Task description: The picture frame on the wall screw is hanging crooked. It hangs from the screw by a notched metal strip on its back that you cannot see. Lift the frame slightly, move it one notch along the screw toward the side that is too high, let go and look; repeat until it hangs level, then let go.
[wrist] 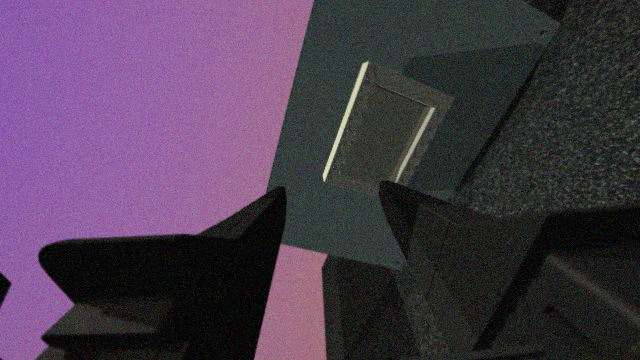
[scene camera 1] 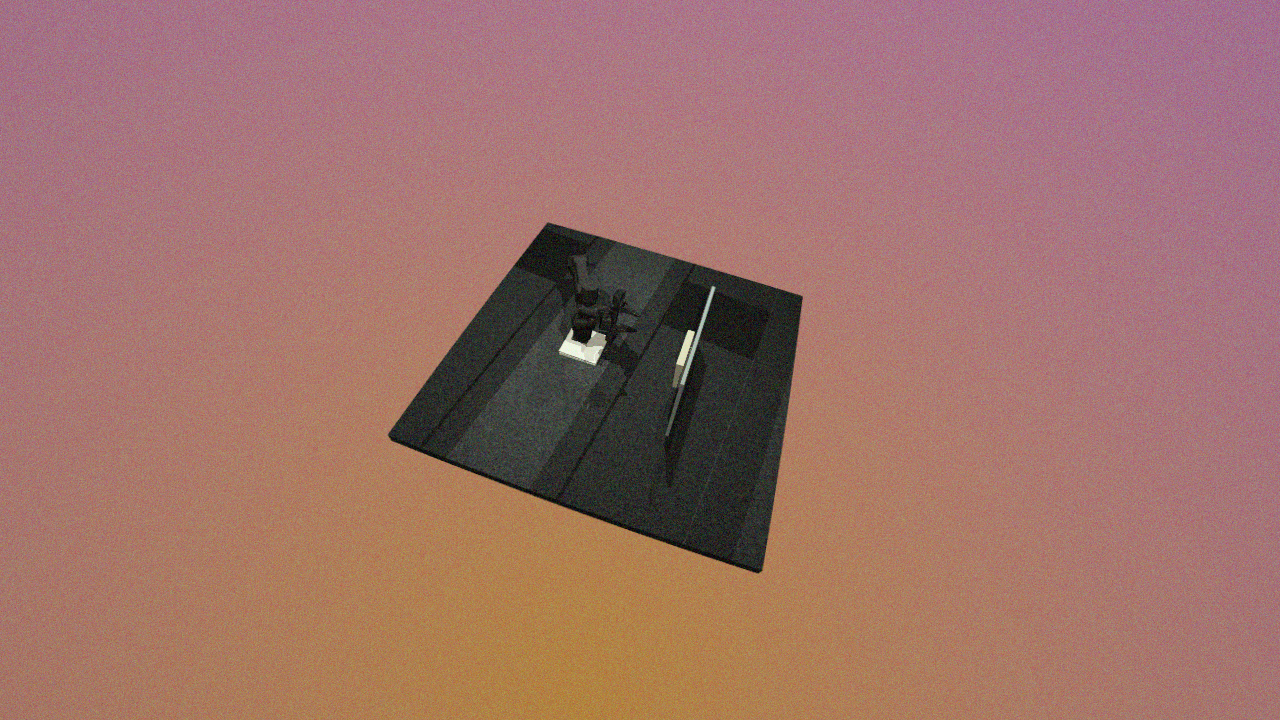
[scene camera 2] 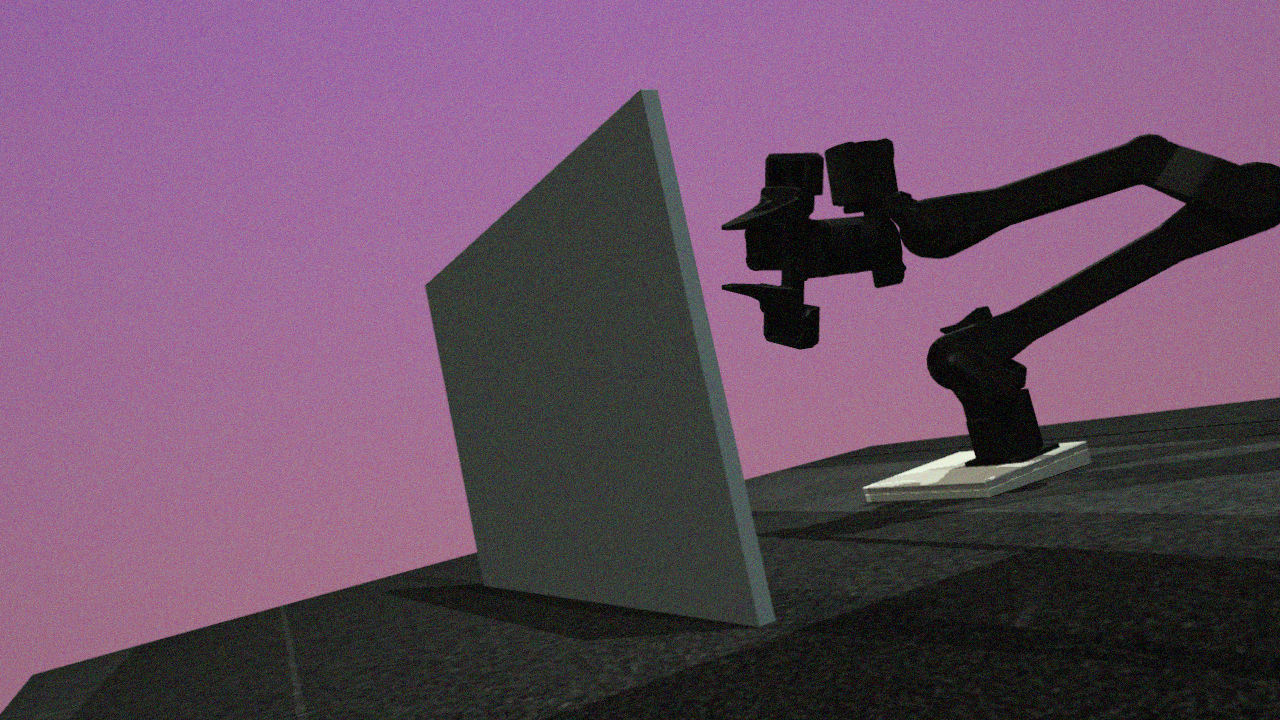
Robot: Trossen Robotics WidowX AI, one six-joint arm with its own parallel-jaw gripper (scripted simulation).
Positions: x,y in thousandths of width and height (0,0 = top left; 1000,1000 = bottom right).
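Observation:
Visible: my gripper (scene camera 2: 566,359), the same gripper (wrist: 520,532) and again the gripper (scene camera 1: 499,449). A picture frame (wrist: 610,338) is visible too; scene camera 2 does not show the frame, hidden by a grey wall panel.

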